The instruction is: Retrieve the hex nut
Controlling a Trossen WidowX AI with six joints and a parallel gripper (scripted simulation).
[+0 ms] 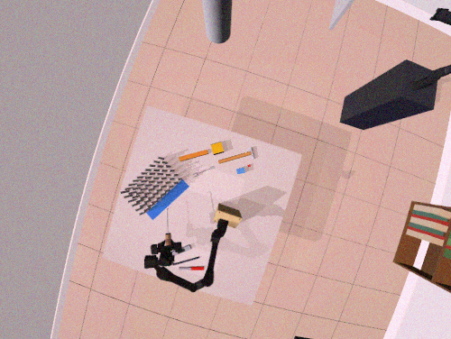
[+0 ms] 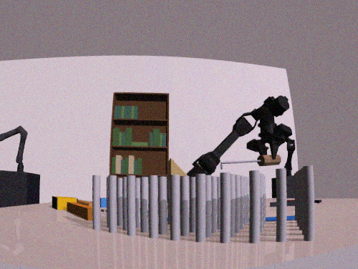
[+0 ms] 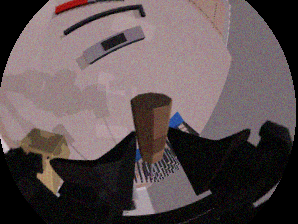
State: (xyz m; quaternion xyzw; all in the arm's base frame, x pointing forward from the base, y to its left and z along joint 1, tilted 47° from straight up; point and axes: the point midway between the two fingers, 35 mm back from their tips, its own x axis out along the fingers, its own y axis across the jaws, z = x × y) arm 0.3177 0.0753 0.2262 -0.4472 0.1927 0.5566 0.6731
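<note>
Right now the grey block is 16 cm below my gripper tip, 14 cm to the left of it and 8 cm behind it. From my gripper tip the other things lie so: red-handled tool 27 cm to the left, 19 cm behind, 16 cm below; then blue taped strip 22 cm to the right, 17 cm below, 13 cm ahead; then orange bar 61 cm to the right, 16 cm below, 1 cm ahead.
</note>
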